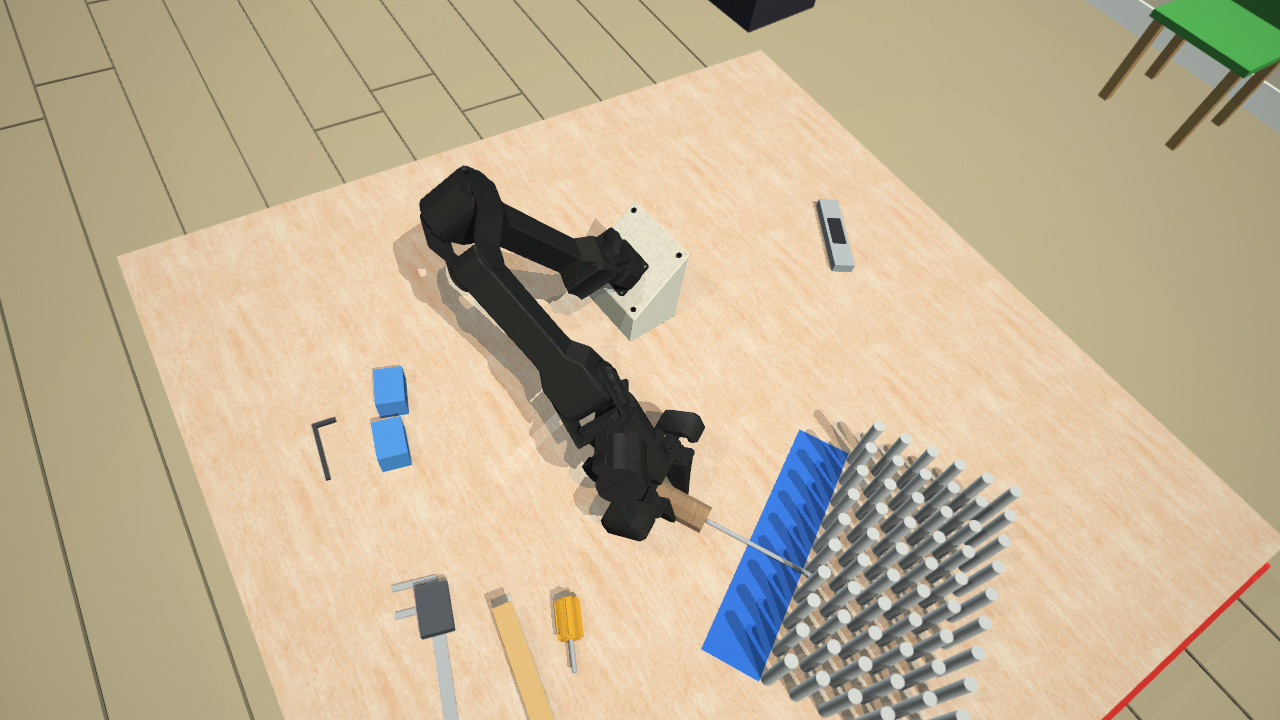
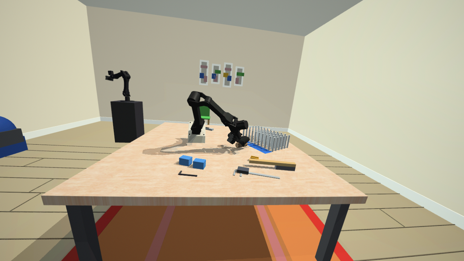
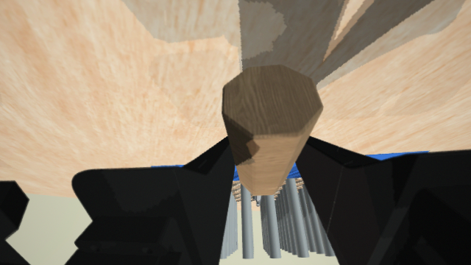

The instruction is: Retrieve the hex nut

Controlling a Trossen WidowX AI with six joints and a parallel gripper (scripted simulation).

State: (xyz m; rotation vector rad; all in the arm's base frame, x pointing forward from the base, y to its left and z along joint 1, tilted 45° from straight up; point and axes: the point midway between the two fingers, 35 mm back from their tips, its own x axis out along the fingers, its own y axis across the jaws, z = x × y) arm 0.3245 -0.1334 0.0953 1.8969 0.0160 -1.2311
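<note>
The blue taped strip is 11 cm ahead of my gripper tip, 10 cm to the left of it and 3 cm below it. Also, from my gripper tip: hex nut: 29 cm ahead, 14 cm to the left, 3 cm below; then yellow-handled screwdriver: 4 cm ahead, 20 cm to the right, 1 cm below; then grey remote-like bar: 25 cm behind, 57 cm to the left, 1 cm below.
</note>
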